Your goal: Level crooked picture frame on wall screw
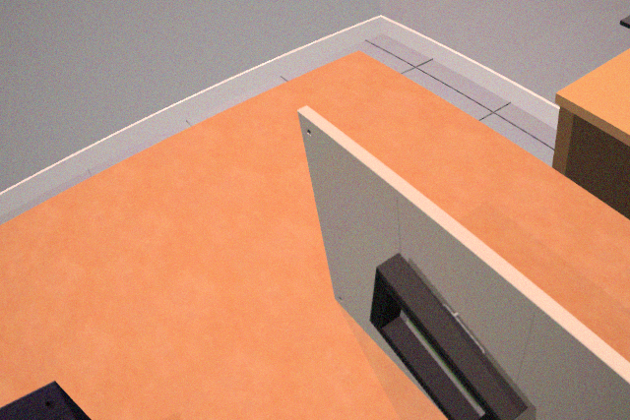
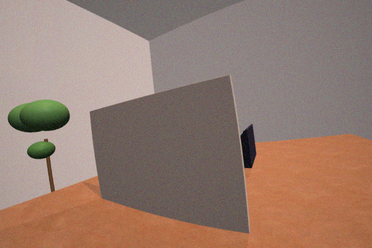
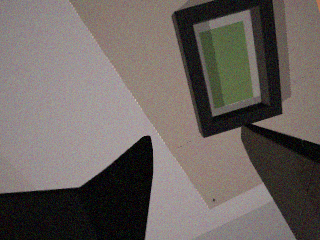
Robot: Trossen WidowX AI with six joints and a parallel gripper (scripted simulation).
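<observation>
The picture frame is 190 mm ahead of my gripper tip, 10 mm to the left of it and 90 mm below it. From my gripper tip the other things lie so: wall panel: 200 mm ahead, 10 mm to the left, 90 mm below.
</observation>
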